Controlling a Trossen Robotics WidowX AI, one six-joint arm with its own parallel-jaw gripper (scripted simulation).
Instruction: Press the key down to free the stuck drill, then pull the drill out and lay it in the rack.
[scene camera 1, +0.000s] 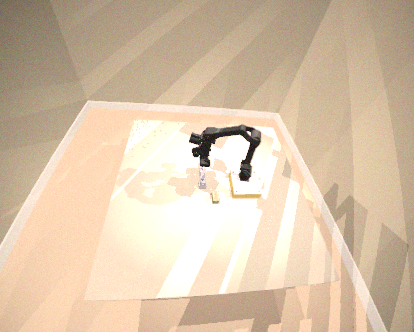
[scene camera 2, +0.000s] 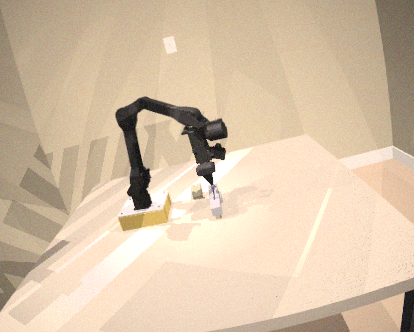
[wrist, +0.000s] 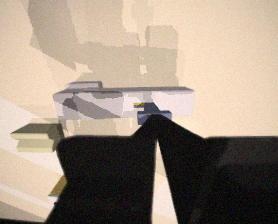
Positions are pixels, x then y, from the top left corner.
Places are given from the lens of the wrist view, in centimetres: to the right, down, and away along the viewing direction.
gripper (wrist: 155, 119): 2, 1, 11
rack (wrist: 38, 138): -17, 4, 21
sleeve block (wrist: 88, 100): -6, -2, 16
The marked spots on the rack and the sleeve block are 13 cm apart.
